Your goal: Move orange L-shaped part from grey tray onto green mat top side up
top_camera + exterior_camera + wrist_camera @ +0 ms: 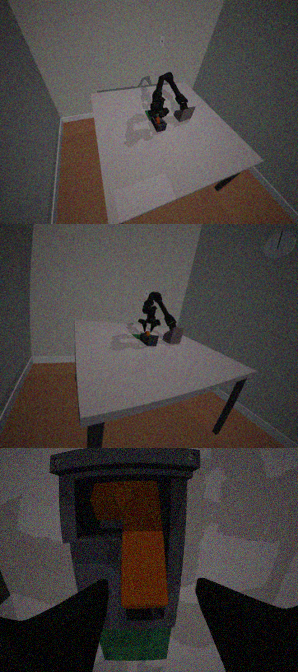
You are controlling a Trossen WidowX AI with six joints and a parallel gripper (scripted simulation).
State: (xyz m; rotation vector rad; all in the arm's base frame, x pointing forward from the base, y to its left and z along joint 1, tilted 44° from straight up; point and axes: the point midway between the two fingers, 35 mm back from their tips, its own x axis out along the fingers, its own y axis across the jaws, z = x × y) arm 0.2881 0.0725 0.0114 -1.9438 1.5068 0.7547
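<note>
My gripper tip is 20 mm past the orange L-shaped part, 30 mm to the right of it and 50 mm above it. Round my gripper tip: green mat 150 mm to the right, 110 mm below.
</note>
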